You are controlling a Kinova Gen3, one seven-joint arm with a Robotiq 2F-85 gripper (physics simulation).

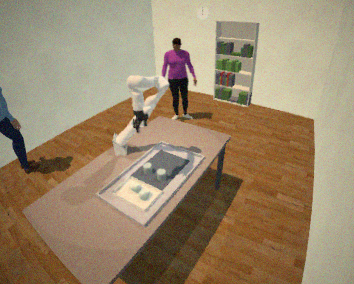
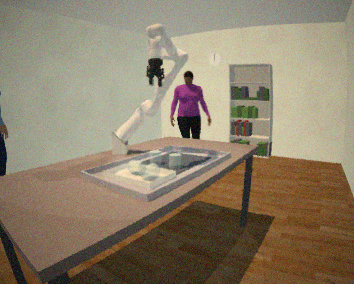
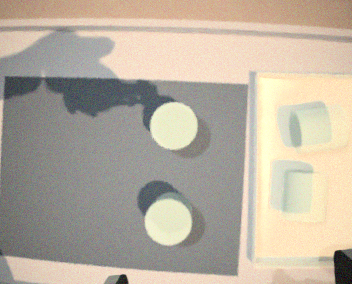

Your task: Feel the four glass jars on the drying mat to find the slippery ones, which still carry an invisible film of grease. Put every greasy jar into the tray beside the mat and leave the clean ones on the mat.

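Pixels of known places: gripper, fingertip midpoint: (image 1: 142, 129) (image 2: 155, 86); arm's base at its link origin: (image 1: 120, 141) (image 2: 120, 137).
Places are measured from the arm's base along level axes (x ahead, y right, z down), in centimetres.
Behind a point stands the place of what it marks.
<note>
Two pale jars stand upright on the dark drying mat (image 1: 175, 161) {x 47.9, y -20.9, z 10.4 cm} (image 3: 75, 175) {x 42.8, y -13.7, z 10.4 cm}: the far-side jar (image 1: 161, 174) {x 55.8, y 2.8, z 3.9 cm} (image 2: 175, 160) {x 56.2, y 3.3, z 5.8 cm} (image 3: 174, 125) {x 53.8, y 1.1, z 3.4 cm} and the robot-side jar (image 1: 148, 168) {x 43.2, y 4.5, z 4.0 cm} (image 3: 168, 221) {x 40.4, y 3.0, z 3.4 cm}, apart from each other. The cream tray (image 1: 131, 201) {x 54.2, y 31.6, z 10.7 cm} (image 3: 300, 261) {x 36.8, y 25.0, z 10.1 cm} is beside the mat. Two pale greenish jars lie on their sides in it, one jar (image 1: 145, 195) {x 61.4, y 23.8, z 5.3 cm} (image 3: 314, 125) {x 57.9, y 20.5, z 4.0 cm} on the far side and one jar (image 1: 136, 188) {x 51.5, y 23.6, z 5.5 cm} (image 3: 299, 192) {x 48.2, y 20.5, z 4.3 cm} nearer the robot. My gripper (image 1: 138, 131) {x 46.6, y 7.3, z -32.9 cm} (image 2: 156, 84) {x 46.6, y 7.3, z -32.9 cm} (image 3: 231, 272) {x 46.6, y 7.3, z -32.9 cm} is open and empty, high above the table. Grease does not show on any jar.
A shallow grey-rimmed enclosure (image 1: 125, 213) {x 61.2, y 41.7, z 8.3 cm} (image 2: 150, 195) {x 76.6, y 38.0, z 8.8 cm} (image 3: 200, 31) {x 69.6, y 1.6, z 9.7 cm} surrounds mat and tray on the brown table (image 1: 65, 200) {x 16.7, y 67.5, z 10.9 cm} (image 2: 50, 195) {x 46.0, y 68.3, z 10.9 cm}. A person in purple (image 1: 177, 65) (image 2: 189, 102) stands behind the table, another in blue (image 1: 6, 107) at the left. A bookshelf (image 1: 256, 65) (image 2: 270, 110) stands at the back wall.
</note>
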